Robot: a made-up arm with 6 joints.
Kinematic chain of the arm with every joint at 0, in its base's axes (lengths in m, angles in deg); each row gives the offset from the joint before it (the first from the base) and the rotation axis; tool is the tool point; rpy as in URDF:
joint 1: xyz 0 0 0.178 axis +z
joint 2: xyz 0 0 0 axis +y
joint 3: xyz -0.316 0 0.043 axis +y
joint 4: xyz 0.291 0 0.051 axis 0.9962 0 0.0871
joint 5: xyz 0 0 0 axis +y
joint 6: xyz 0.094 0 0.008 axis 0.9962 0 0.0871
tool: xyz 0 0 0 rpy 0 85 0
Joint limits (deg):
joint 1: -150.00..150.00
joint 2: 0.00..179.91
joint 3: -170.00..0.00
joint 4: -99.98..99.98
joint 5: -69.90..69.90
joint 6: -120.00..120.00
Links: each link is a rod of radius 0.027 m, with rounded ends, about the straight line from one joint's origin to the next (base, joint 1, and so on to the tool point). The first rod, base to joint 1, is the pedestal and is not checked.
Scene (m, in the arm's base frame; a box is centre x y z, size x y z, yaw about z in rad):
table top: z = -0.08
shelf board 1: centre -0.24 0.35 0 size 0.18 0.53 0.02 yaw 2.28
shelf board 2: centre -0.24 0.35 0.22 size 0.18 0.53 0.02 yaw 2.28
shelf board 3: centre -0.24 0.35 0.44 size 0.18 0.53 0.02 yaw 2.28
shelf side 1: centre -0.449 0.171 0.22 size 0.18 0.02 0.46 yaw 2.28
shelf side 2: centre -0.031 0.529 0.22 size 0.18 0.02 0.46 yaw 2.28
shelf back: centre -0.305 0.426 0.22 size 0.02 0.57 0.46 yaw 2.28
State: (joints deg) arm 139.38 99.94 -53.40 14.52 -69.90 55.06
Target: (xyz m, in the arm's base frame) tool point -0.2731 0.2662 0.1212
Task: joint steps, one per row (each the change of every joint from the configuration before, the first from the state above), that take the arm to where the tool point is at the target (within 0.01 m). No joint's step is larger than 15 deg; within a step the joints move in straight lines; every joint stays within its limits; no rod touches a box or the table.
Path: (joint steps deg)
1: 2.01 -10.31 10.72 -0.18 0.00 0.00
2: 2.01 -10.32 10.71 -0.18 0.00 0.00
3: 2.02 -10.31 10.72 -0.18 0.00 0.00
4: -0.13 13.35 4.26 0.15 1.19 0.00
5: -0.12 13.35 4.26 0.16 1.19 0.00
6: -0.12 13.36 4.26 0.16 1.19 0.00
7: -2.00 4.19 -10.27 0.21 0.58 0.00
8: -1.99 4.19 -10.27 0.22 0.58 0.00
9: -1.99 4.19 -10.27 0.21 0.58 0.00

